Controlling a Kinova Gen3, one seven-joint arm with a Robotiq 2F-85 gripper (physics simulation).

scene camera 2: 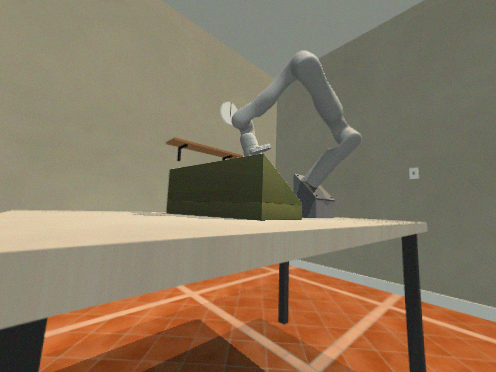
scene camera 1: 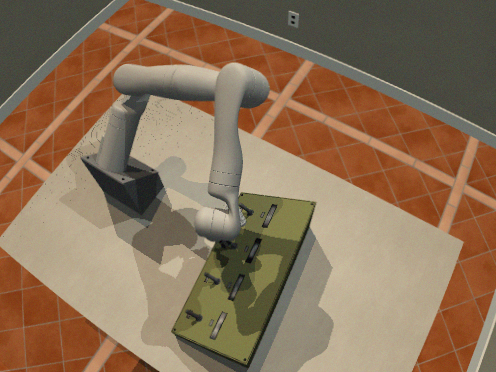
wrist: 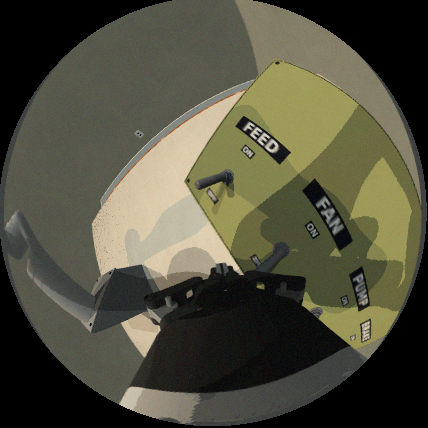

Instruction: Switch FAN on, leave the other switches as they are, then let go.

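Seen in the pictures: gripper, fingertip midpoint: [wrist: 220,269]; arm's base, link origin: [scene camera 2: 310,182] [scene camera 1: 112,165] [wrist: 89,309].
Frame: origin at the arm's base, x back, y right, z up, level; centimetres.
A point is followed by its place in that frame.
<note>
The olive switch panel [scene camera 1: 295,215] @(y -7.6, x -58.7, z -2.3 cm) [scene camera 2: 215,187] @(y 6.4, x -62.9, z -9.2 cm) [wrist: 295,100] @(y -5.8, x -57.3, z -3.0 cm) has a FAN label [wrist: 328,214] @(y 5.6, x -51.0, z -6.2 cm). The FAN lever [scene camera 1: 229,245] @(y 6.2, x -43.8, z -7.9 cm) [wrist: 273,257] @(y 5.5, x -43.6, z -7.5 cm) leans towards its OFF-side plate [wrist: 256,260] @(y 5.4, x -41.3, z -11.3 cm), away from the ON plate [wrist: 312,230] @(y 5.9, x -48.8, z -7.4 cm). My gripper [wrist: 220,269] @(y 3.6, x -37.0, z -9.5 cm) is shut and empty, low at the panel's lever-side edge, beside the FAN lever's free end. The arm hides most of it in scene camera 1, and the panel hides it in scene camera 2. Whether it touches the lever is unclear; the lever's tip is partly hidden in the wrist view.
The FEED lever [scene camera 1: 246,210] @(y -5.8, x -43.7, z -7.8 cm) [wrist: 214,180] @(y -5.8, x -43.3, z -7.4 cm) stands on one side of FAN and leans to its OFF side. The PUMP lever [scene camera 1: 212,279] @(y 18.1, x -43.5, z -7.7 cm) and the BRAKE lever [scene camera 1: 194,316] @(y 30.0, x -43.5, z -7.6 cm) stand on the other side. A wall shelf [scene camera 2: 202,147] shows behind the panel.
</note>
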